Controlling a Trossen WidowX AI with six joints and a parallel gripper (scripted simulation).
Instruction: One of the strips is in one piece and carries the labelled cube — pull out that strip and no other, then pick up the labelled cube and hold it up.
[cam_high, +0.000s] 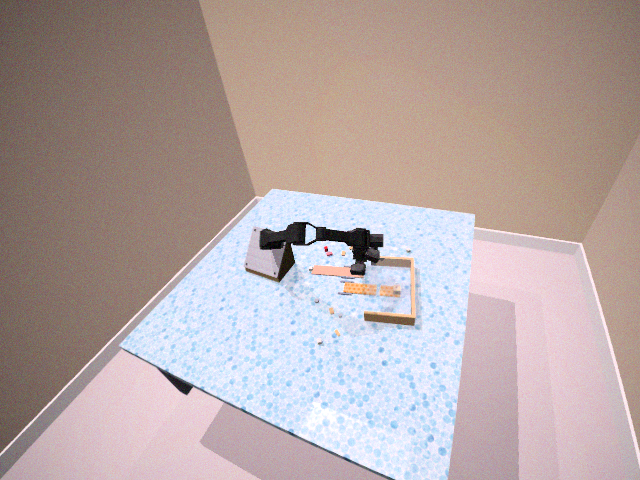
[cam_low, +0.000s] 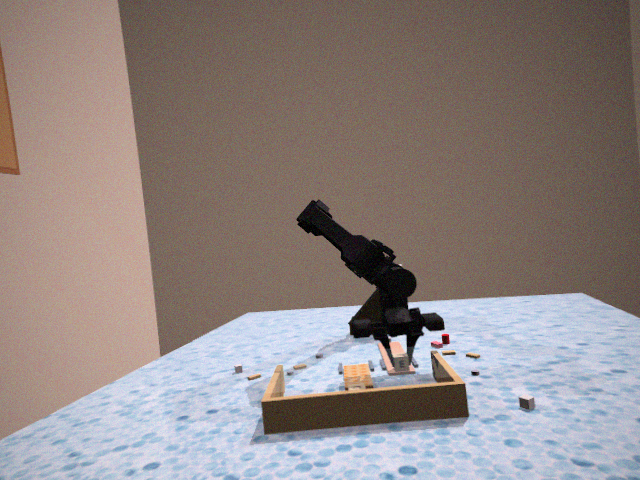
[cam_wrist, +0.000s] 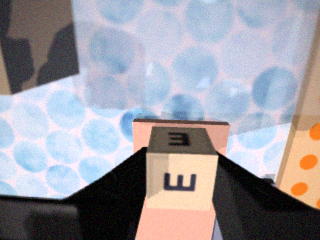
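My gripper tip is 11 cm past the pink strip, 1 cm to the left of it and 1 cm above it.
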